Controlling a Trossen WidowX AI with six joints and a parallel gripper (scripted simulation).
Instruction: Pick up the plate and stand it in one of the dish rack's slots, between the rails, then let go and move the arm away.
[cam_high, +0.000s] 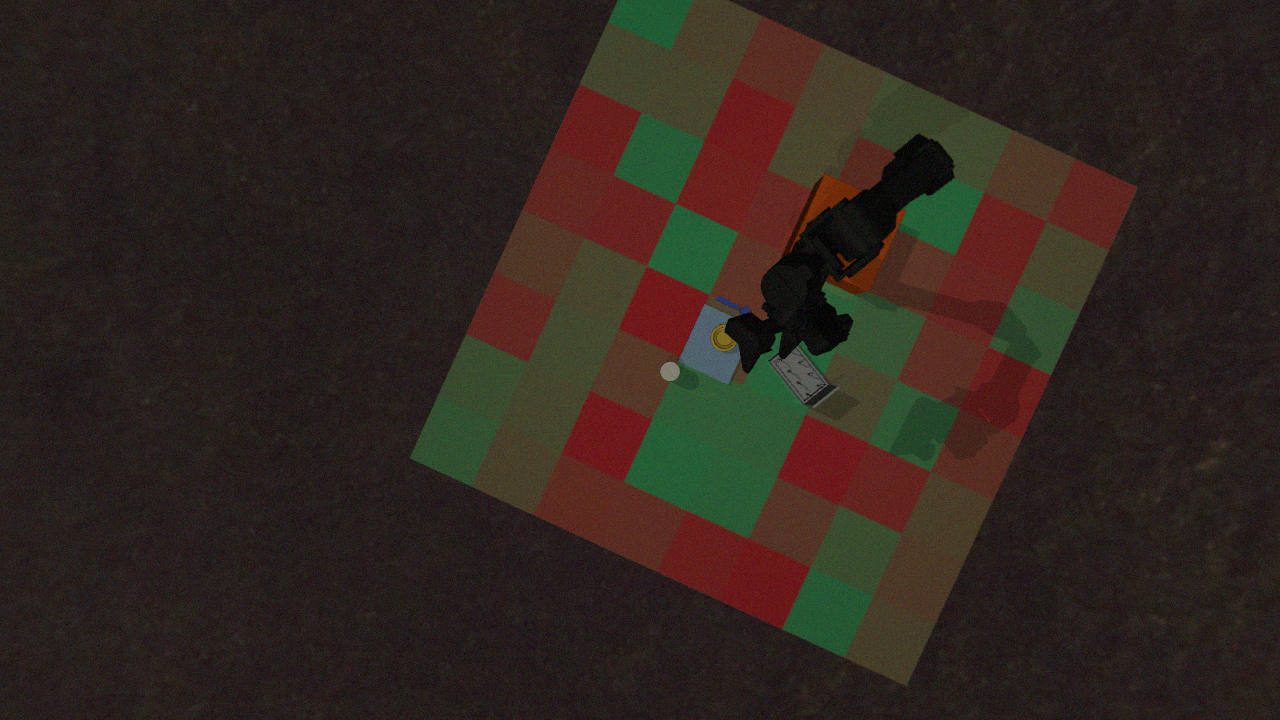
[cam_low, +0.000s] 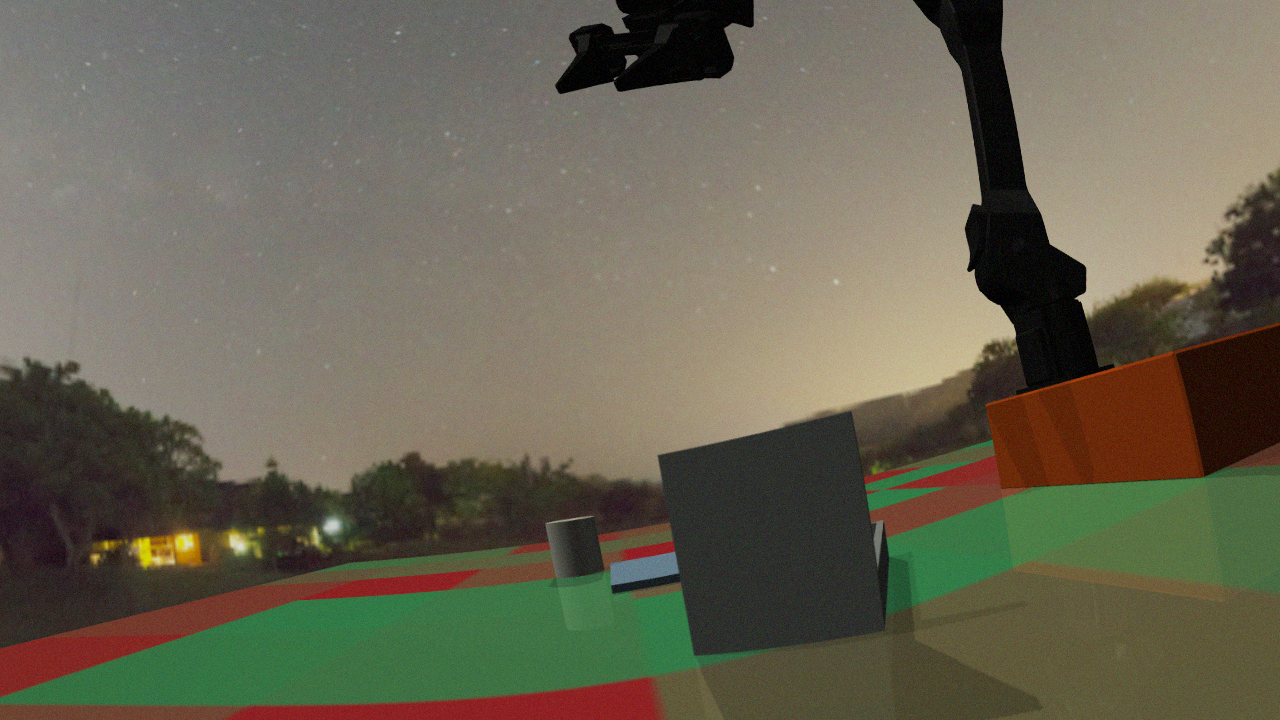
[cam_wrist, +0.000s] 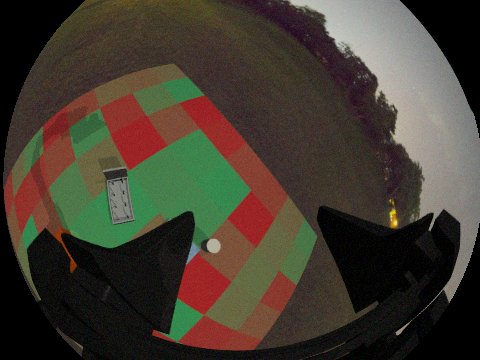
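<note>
Now: the plate 50 mm behind my gripper tip, 20 mm to the right of it and 390 mm below it. From my gripper tip the other things lie so: light blue mat (40 mm behind, 30 mm to the right, 410 mm below); then dish rack (20 mm behind, 180 mm to the left, 380 mm below); then white cup (60 mm ahead, 120 mm to the right, 380 mm below).
</note>
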